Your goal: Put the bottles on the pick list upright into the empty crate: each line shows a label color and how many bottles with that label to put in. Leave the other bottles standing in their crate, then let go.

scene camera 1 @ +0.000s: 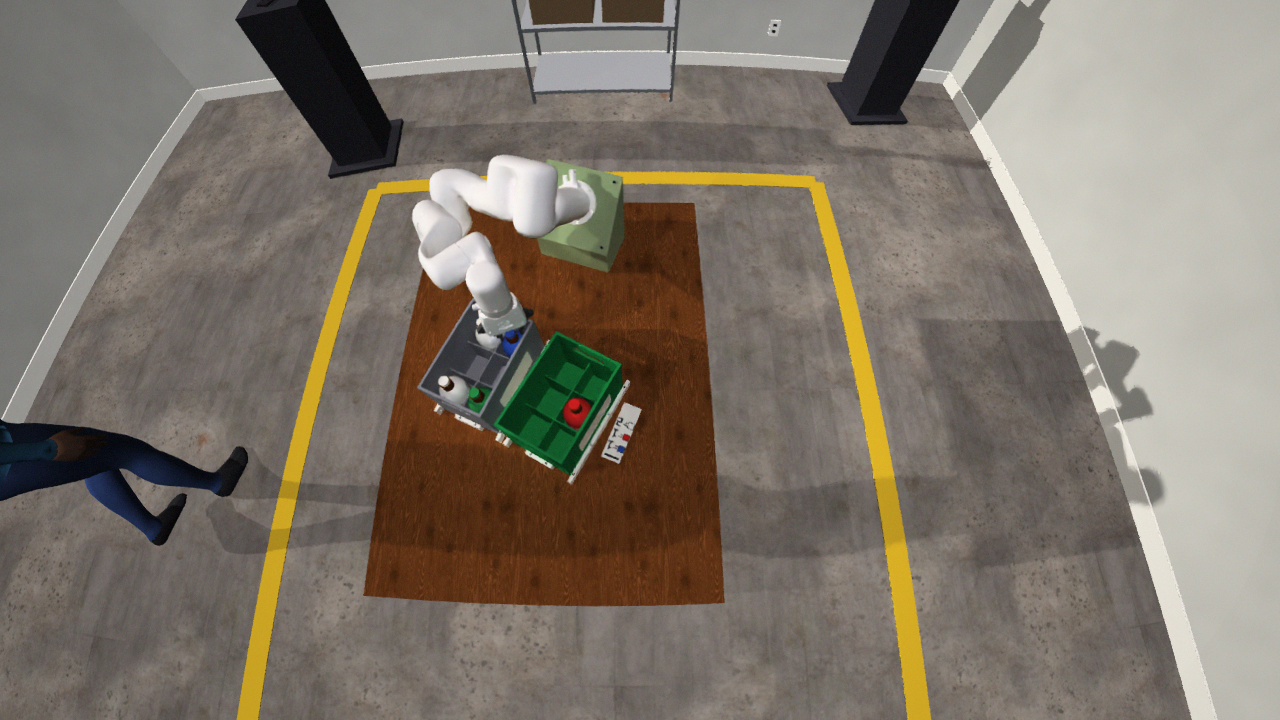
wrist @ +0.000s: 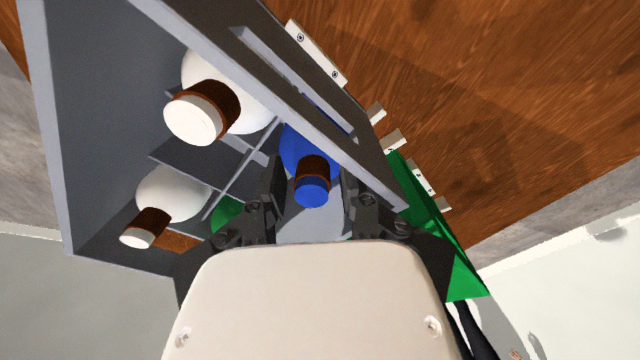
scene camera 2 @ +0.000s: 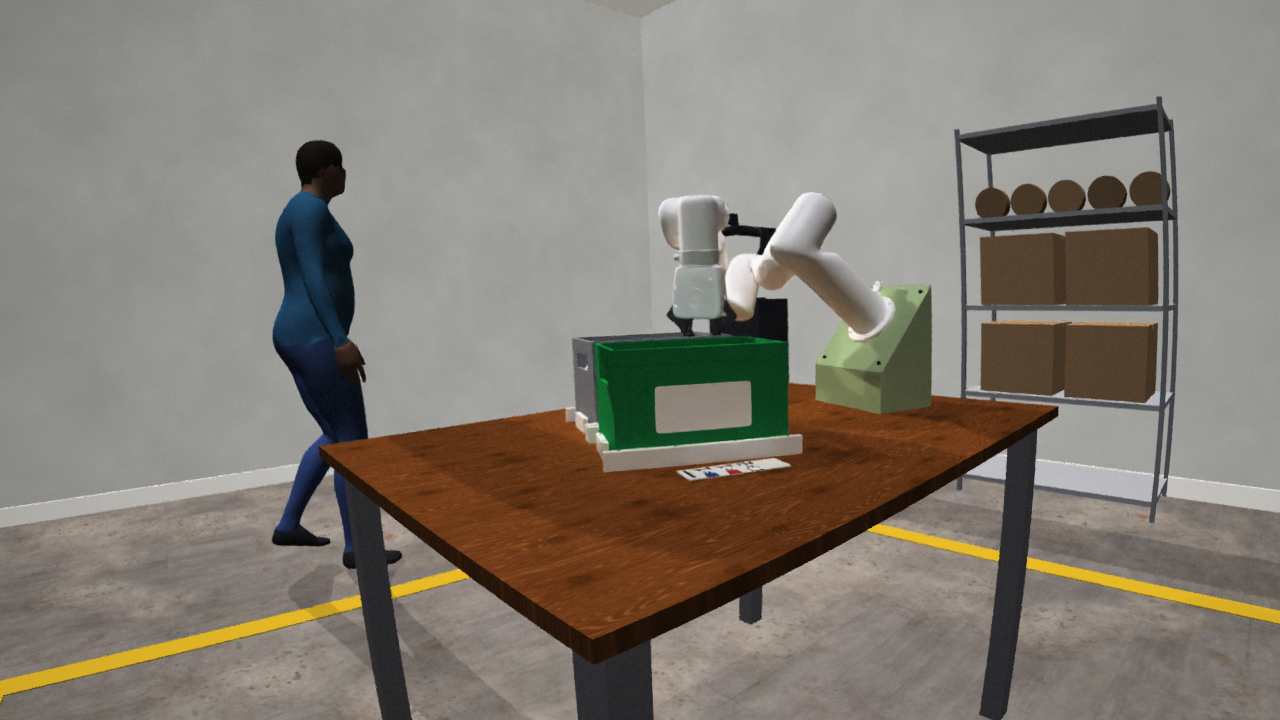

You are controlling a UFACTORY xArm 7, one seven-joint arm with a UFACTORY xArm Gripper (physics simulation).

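Where they show: gripper, fingertip midpoint: [scene camera 1: 510, 332] [wrist: 311, 165]; arm's base at its link origin: [scene camera 1: 576, 202] [scene camera 2: 872, 320].
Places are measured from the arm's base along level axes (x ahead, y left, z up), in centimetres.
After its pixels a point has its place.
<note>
The grey crate [scene camera 1: 458, 351] {x 38.4, y -36.4, z -8.0 cm} [scene camera 2: 584, 385] {x 55.4, y -35.6, z -9.9 cm} [wrist: 100, 75] {x 32.2, y -32.6, z -3.3 cm} holds a blue bottle [scene camera 1: 511, 340] {x 39.6, y -20.9, z -4.0 cm} [wrist: 311, 194] {x 37.9, y -20.9, z -2.4 cm}, two white bottles [scene camera 1: 450, 388] {x 49.9, y -37.3, z -5.0 cm} [wrist: 195, 120] {x 33.3, y -27.9, z -2.4 cm} and a green bottle [scene camera 1: 477, 396] {x 53.9, y -29.6, z -2.8 cm} [wrist: 226, 215] {x 49.7, y -31.1, z -7.7 cm}. The green crate [scene camera 1: 590, 358] {x 46.5, y -1.5, z -6.8 cm} [scene camera 2: 626, 367] {x 71.6, y -9.4, z -3.7 cm} [wrist: 465, 286] {x 53.0, y 3.9, z -2.5 cm} holds one red bottle [scene camera 1: 577, 411] {x 60.8, y -6.1, z -4.1 cm}, upright. My gripper [scene camera 2: 701, 330] {x 37.0, y -21.2, z -4.8 cm} [wrist: 311, 165] {x 37.0, y -21.2, z -4.8 cm} is open and points down at the grey crate's rim, its fingers on either side of the blue bottle's neck. The pick list [scene camera 1: 621, 433] {x 64.1, y 3.5, z -18.6 cm} [scene camera 2: 733, 469] {x 63.9, y 3.6, z -18.7 cm} shows a blue and a red mark; its counts are too small to read.
The two crates stand side by side between white rails [scene camera 2: 707, 452] {x 63.2, y -1.5, z -17.0 cm} on the wooden table [scene camera 1: 537, 537] {x 87.4, y -21.1, z -18.7 cm} [scene camera 2: 537, 537] {x 98.6, y 1.8, z -18.7 cm}. The grey crate's wall stands close beside one finger in the wrist view. The green arm base [scene camera 1: 586, 241] {x 8.3, y 1.4, z -8.0 cm} [scene camera 2: 877, 376] {x 12.6, y 5.8, z -11.0 cm} is behind the crates. A person [scene camera 2: 313, 268] stands beyond the table.
</note>
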